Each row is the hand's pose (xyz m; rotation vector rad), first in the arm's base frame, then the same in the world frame.
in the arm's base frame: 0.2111 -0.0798 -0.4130 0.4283 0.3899 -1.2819
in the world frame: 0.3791 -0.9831 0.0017 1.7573 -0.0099 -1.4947
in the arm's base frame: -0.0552 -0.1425 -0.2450 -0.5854 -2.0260 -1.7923
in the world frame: 0.0910 -0.8555 -0.0601 0.2971 0.9517 2.4133
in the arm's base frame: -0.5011 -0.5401 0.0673 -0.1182 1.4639 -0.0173
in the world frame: -0.5000 -0.8078 -0.3808 0.9273 0.5840 -0.1020
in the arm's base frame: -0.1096 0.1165 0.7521 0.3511 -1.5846 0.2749
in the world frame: -0.6791 -0.9675 0.6171 0.1976 -2.4475 -0.8556
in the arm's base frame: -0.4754 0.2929 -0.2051 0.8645 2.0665 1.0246
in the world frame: -0.0269 -0.3015 0.1565 1.1705 0.6070 1.3874
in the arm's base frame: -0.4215 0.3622 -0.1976 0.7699 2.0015 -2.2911
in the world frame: 0.0135 -0.3092 0.2344 -2.0203 -1.9974 0.8051
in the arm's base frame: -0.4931 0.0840 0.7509 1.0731 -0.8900 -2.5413
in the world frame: -0.8783 -0.6812 0.4545 -1.3727 0.2811 1.7443
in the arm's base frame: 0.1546 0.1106 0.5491 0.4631 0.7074 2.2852
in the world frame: -0.3830 -1.1199 0.6063 0.0626 -0.6302 1.7116
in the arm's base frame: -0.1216 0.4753 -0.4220 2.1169 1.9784 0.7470
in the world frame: 0.3788 -0.4198 0.3204 2.0665 0.4961 1.8989
